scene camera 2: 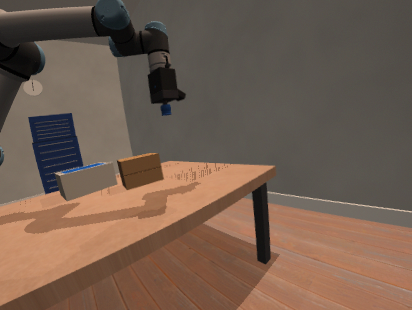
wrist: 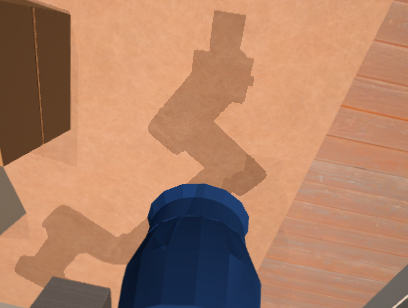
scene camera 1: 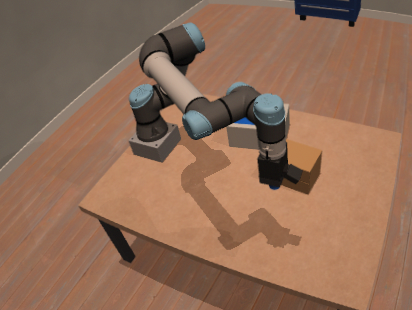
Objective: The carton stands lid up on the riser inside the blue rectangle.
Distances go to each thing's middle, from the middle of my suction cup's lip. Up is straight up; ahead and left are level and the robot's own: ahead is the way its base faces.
Labels:
I see the brown carton [scene camera 1: 308, 159] 300 mm to the left of my suction cup, 220 mm below it and 10 mm ahead of it. The rest, counted from my suction cup: grey riser [scene camera 2: 78, 182]: 530 mm to the left, 230 mm below, 200 mm behind.

